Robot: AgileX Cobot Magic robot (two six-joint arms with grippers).
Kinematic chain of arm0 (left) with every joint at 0, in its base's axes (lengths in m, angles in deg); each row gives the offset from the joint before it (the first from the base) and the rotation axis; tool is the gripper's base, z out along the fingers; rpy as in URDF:
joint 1: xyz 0 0 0.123 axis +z
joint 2: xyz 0 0 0 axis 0.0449 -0.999 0
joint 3: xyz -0.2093 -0.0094 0.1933 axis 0.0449 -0.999 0
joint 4: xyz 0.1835 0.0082 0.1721 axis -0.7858 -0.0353 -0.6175
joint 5: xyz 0 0 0 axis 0.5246 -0.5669 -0.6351
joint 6: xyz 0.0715 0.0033 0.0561 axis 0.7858 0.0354 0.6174
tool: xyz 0 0 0 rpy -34.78 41.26 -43.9
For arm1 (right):
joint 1: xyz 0 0 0.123 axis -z
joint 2: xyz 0 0 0 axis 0.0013 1 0
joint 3: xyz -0.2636 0.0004 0.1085 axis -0.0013 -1 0
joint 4: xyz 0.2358 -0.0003 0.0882 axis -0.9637 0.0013 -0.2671
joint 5: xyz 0 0 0 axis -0.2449 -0.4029 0.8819
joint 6: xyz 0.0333 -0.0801 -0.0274 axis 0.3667 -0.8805 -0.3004
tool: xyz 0 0 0 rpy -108.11 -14.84 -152.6
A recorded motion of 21 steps. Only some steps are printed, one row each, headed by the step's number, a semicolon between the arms.
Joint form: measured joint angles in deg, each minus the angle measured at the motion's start. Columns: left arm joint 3, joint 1, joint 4, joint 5, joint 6, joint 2; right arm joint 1, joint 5, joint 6, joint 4, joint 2, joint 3.
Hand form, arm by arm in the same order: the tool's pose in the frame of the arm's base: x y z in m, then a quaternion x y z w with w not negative. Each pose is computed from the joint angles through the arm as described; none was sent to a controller.
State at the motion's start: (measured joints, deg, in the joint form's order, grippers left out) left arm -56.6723 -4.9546 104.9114 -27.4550 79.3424 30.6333; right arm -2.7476 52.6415 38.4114 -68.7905 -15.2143 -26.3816
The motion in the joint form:
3: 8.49 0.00 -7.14 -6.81 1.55 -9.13; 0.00 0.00 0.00 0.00 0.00 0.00
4: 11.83 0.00 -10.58 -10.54 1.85 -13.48; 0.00 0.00 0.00 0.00 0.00 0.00
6: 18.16 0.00 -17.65 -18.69 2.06 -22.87; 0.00 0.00 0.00 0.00 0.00 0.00
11: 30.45 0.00 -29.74 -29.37 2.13 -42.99; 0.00 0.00 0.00 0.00 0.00 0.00
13: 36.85 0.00 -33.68 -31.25 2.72 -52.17; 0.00 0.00 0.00 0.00 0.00 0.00
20: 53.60 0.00 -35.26 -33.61 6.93 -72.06; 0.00 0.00 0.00 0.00 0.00 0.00
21: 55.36 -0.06 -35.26 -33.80 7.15 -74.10; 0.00 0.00 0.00 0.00 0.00 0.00
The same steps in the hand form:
3: 0.0550 -0.0379 0.2761 -0.16515 0.76775 -0.38291 0.48648; 0.0524 0.0041 0.1726 -0.00377 0.80431 0.03514 0.59315
4: 0.0620 -0.0391 0.2840 -0.14581 0.79849 -0.35688 0.46237; 0.0524 0.0041 0.1726 -0.00377 0.80431 0.03514 0.59315
6: 0.0800 -0.0396 0.2940 -0.11323 0.86091 -0.30076 0.39441; 0.0524 0.0041 0.1726 -0.00377 0.80431 0.03514 0.59315
11: 0.1355 -0.0334 0.3053 -0.07836 0.94120 -0.19549 0.26416; 0.0524 0.0041 0.1726 -0.00377 0.80431 0.03514 0.59315
13: 0.1694 -0.0303 0.3108 -0.06519 0.95785 -0.15906 0.23014; 0.0524 0.0041 0.1726 -0.00377 0.80431 0.03514 0.59315
20: 0.2565 -0.0324 0.3195 -0.02662 0.97190 -0.13600 0.19029; 0.0524 0.0041 0.1726 -0.00377 0.80431 0.03514 0.59315
21: 0.2658 -0.0331 0.3189 -0.02434 0.97275 -0.13560 0.18649; 0.0524 0.0041 0.1726 -0.00377 0.80431 0.03514 0.59315

